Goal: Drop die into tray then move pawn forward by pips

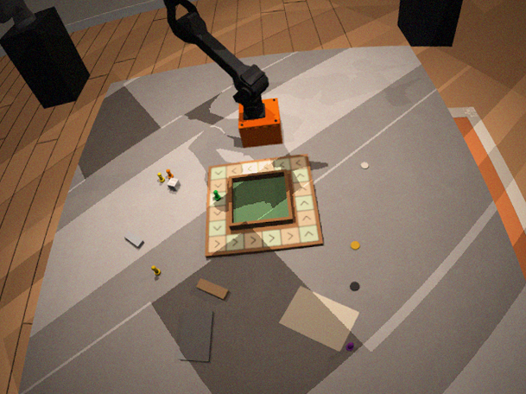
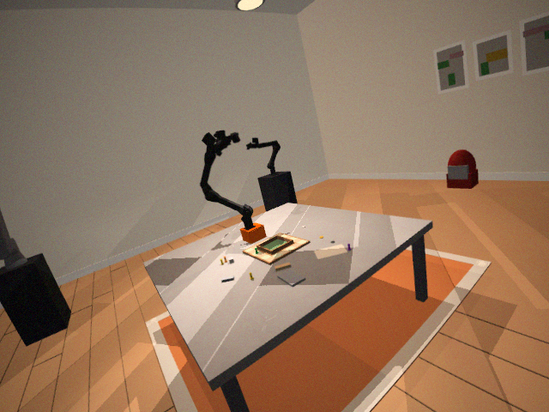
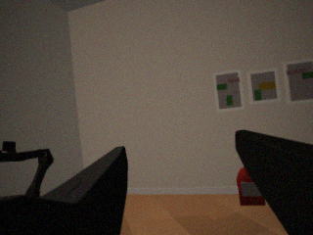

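Right now my gripper tip is 280 mm short of the white die, 360 mm to the left of it and 670 mm above it. The rest, counted from my gripper tip: wooden block 600 mm ahead, 230 mm to the right, 670 mm below; green pawn 350 mm ahead, 230 mm to the right, 650 mm below; green tray 370 mm ahead, 110 mm to the right, 680 mm below.
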